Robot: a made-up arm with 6 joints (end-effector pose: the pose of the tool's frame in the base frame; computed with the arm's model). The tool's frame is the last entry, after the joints. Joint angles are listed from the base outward.
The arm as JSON. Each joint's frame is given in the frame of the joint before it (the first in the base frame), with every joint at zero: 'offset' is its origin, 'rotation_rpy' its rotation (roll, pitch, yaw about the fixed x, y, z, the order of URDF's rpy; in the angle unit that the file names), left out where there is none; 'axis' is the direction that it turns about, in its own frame. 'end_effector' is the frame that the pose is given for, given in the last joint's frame.
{
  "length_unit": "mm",
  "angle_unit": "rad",
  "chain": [
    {
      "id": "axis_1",
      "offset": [
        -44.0,
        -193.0,
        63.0
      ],
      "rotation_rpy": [
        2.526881,
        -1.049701,
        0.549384
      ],
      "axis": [
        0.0,
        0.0,
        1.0
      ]
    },
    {
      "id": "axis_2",
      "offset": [
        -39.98,
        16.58,
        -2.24
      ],
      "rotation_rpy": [
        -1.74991,
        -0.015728,
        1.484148
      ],
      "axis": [
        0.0,
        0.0,
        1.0
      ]
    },
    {
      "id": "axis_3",
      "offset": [
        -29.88,
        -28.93,
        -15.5
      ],
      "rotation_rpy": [
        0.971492,
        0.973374,
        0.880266
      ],
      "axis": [
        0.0,
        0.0,
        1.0
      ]
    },
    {
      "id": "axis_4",
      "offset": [
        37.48,
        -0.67,
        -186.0
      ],
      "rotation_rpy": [
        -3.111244,
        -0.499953,
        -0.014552
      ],
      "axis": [
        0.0,
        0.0,
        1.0
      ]
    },
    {
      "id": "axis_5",
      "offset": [
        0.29,
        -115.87,
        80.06
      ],
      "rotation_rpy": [
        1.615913,
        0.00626,
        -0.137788
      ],
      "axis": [
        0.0,
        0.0,
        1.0
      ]
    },
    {
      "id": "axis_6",
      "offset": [
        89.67,
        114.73,
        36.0
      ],
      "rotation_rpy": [
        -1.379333,
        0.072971,
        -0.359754
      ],
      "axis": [
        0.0,
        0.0,
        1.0
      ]
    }
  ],
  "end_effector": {
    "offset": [
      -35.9,
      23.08,
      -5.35
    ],
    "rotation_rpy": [
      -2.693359,
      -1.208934,
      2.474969
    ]
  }
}
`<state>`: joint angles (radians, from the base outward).
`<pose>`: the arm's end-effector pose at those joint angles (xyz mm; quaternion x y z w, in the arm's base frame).
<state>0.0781 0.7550 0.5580 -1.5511 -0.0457 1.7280</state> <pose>209.5 109.2 -187.4 0.7043 0.5023 0.0384 0.5002</pose>
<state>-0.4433 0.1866 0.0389 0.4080 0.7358 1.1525</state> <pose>-218.3 163.4 4.7 -0.4266 -0.5760 0.6833 0.1389</pose>
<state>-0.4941 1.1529 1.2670 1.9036 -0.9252 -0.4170</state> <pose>62.1 70.5 -61.1 0.8594 0.4454 0.2015 0.1496</pose>
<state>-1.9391 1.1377 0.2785 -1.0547 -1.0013 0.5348</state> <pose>63.2 -479.6 -158.3 -0.3777 0.8475 -0.1684 0.3328</pose>
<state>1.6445 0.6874 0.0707 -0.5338 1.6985 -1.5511</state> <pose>316.0 -159.0 285.0 0.7933 -0.0081 -0.1054 0.5996</pose>
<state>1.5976 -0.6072 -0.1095 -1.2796 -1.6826 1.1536</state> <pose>-233.8 -81.9 302.3 -0.1117 0.1169 0.9618 0.2210</pose>
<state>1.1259 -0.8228 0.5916 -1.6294 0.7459 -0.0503</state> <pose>-181.2 -144.2 476.2 -0.7079 0.4079 -0.5764 0.0124</pose>
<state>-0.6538 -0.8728 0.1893 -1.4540 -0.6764 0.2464</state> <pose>-409.3 -17.4 137.1 -0.2988 -0.6647 -0.6539 0.2032</pose>
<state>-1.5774 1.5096 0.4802 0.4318 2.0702 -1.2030</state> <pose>209.6 -368.8 -147.9 -0.5599 -0.0139 -0.2860 0.7775</pose>
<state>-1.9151 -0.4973 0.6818 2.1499 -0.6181 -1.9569</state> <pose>-205.2 -48.4 -187.6 0.5183 0.5721 -0.3841 0.5065</pose>
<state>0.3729 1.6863 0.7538 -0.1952 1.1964 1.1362</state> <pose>305.3 -204.2 -216.8 0.8629 -0.2451 -0.3561 0.2618</pose>
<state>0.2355 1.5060 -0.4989 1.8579 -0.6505 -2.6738</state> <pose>238.4 -393.2 147.2 0.7107 -0.5495 -0.2094 0.3862</pose>
